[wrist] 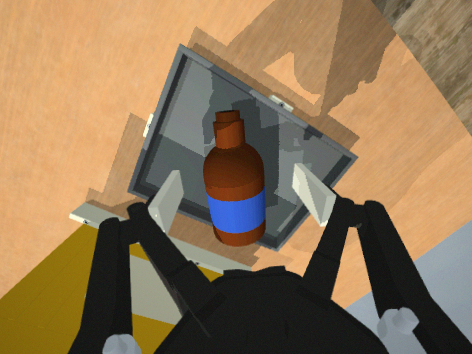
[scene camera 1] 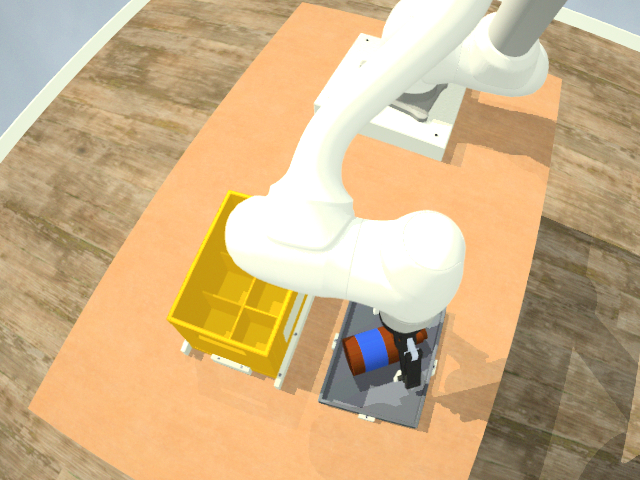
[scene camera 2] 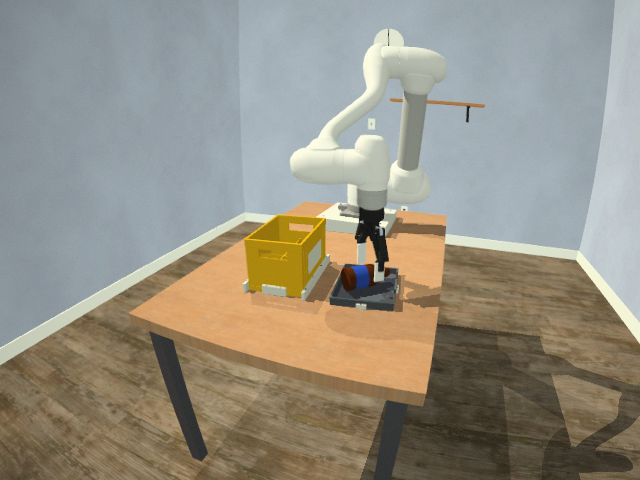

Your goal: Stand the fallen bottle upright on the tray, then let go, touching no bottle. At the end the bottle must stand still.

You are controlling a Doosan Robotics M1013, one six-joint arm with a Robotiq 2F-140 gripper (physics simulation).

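Frame: origin at the arm's base, x ahead, y right, z down, level; metres.
Where they show: gripper, fingertip midpoint: [wrist: 238, 178] [scene camera 1: 391, 344] [scene camera 2: 369, 271].
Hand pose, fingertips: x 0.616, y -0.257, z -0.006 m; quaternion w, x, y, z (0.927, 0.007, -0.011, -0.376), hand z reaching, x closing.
Note:
Each offset is from my fingertips to the top centre of the thing. "spot": to the spot under its first point. Level surfaces: height alone.
The brown bottle with a blue label {dx +0.001, dy +0.007, dz -0.021 m} [scene camera 1: 372, 349] [scene camera 2: 356, 277] [wrist: 236, 215] lies on its side in the grey tray {dx +0.011, dy +0.003, dz +0.032 m} [scene camera 1: 336, 382] [scene camera 2: 374, 306] [wrist: 187, 100]. Its base points towards the yellow crate and its neck towards the tray's opposite long side. My gripper [scene camera 1: 387, 343] [scene camera 2: 370, 262] [wrist: 238, 178] points down over the bottle, open and empty. In the wrist view the pale fingertips stand on either side of the bottle's body, with gaps visible on both sides. The hand hides part of the bottle's shoulder and neck in scene camera 1. The exact fingertip height is hard to tell.
The tall yellow crate with compartments {dx +0.038, dy +0.277, dz -0.118 m} [scene camera 1: 201, 279] [scene camera 2: 273, 273] [wrist: 50, 280] stands beside the tray, held by white rails {spot: dx +0.099, dy +0.162, dz +0.027 m} [scene camera 1: 289, 351]. White clips {spot: dx +0.137, dy -0.026, dz +0.042 m} [scene camera 1: 366, 417] [scene camera 2: 360, 306] sit around the tray. The arm's white base plate [scene camera 1: 408, 136] is farther back on the wooden table {dz +0.058 m} [scene camera 1: 155, 413] [scene camera 2: 248, 330].

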